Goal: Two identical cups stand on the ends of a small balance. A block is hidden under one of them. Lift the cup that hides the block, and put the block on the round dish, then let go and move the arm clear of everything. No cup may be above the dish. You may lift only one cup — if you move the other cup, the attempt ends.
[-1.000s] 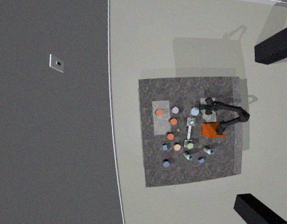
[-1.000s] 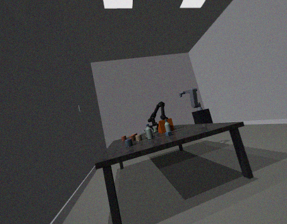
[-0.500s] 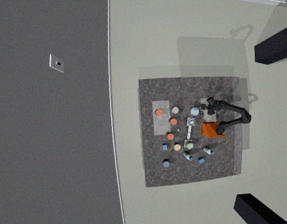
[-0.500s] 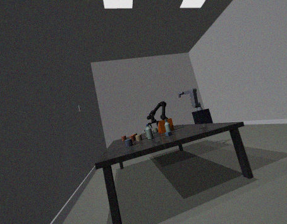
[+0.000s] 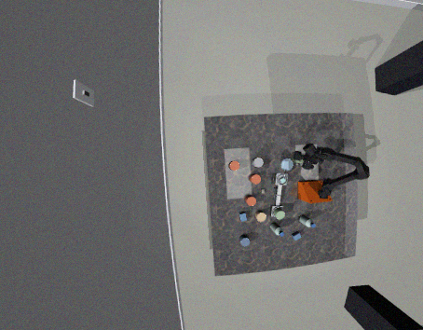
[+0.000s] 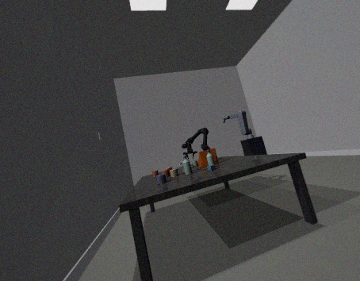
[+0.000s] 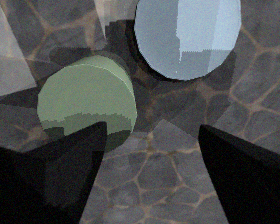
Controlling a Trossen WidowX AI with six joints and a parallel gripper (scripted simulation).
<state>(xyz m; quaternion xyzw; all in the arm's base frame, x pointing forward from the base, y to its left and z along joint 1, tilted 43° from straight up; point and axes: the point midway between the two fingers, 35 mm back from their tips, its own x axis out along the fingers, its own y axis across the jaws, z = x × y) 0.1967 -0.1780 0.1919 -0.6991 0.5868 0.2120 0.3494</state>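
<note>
Now: gripper tip 9 cm above the pale blue round dish, 6 cm to the right of it and 5 cm short of it. Round my gripper tip: balance beam (30 cm to the left, 11 cm ahead, 6 cm below); then grey round object (32 cm ahead, 6 cm below, 5 cm to the left).
</note>
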